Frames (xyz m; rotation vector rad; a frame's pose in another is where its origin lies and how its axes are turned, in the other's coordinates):
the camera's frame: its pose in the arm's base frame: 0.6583 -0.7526 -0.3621 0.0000 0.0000 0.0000
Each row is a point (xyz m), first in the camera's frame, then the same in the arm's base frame.
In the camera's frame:
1: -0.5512 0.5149 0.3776
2: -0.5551 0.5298 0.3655
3: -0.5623 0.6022 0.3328
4: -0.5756 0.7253 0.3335
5: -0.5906 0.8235 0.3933
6: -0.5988 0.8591 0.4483
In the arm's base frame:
1: 0.1071 -0.2377 0.0155
2: 0.1032 -0.2228 0.0034
3: 0.0960 -0.1504 -0.0293
4: 0.0827 -0.0273 -0.0286
5: 0.0677 0.0709 0.0312
6: 0.0595 0.1065 0.0862

